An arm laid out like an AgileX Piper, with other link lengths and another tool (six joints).
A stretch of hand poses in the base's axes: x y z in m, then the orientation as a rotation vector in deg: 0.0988, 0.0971, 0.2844, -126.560, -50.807, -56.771; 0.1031, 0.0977, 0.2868, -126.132, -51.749, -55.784; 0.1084, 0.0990, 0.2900, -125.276, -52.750, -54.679; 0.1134, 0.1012, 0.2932, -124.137, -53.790, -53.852; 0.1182, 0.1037, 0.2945, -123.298, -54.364, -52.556; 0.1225, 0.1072, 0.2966, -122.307, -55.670, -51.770; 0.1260, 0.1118, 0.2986, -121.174, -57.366, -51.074; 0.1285, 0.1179, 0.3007, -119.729, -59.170, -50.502; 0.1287, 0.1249, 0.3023, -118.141, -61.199, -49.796; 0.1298, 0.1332, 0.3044, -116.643, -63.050, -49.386; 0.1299, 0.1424, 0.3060, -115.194, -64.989, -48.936
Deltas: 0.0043, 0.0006, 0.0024, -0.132, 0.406, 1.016; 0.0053, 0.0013, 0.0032, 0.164, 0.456, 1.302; 0.0050, 0.0022, 0.0032, 0.356, 0.232, 1.378; 0.0048, 0.0025, 0.0013, 0.336, 0.725, 1.146; 0.0043, 0.0035, 0.0021, 0.086, 0.106, 1.428; 0.0035, 0.0046, 0.0020, -0.016, -0.104, 1.667; 0.0025, 0.0061, 0.0021, 0.156, -0.244, 1.840; 0.0002, 0.0070, 0.0016, 0.111, -0.247, 2.070; 0.0011, 0.0083, 0.0021, 0.133, -0.408, 1.832; 0.0001, 0.0092, 0.0016, 0.019, -0.432, 1.858
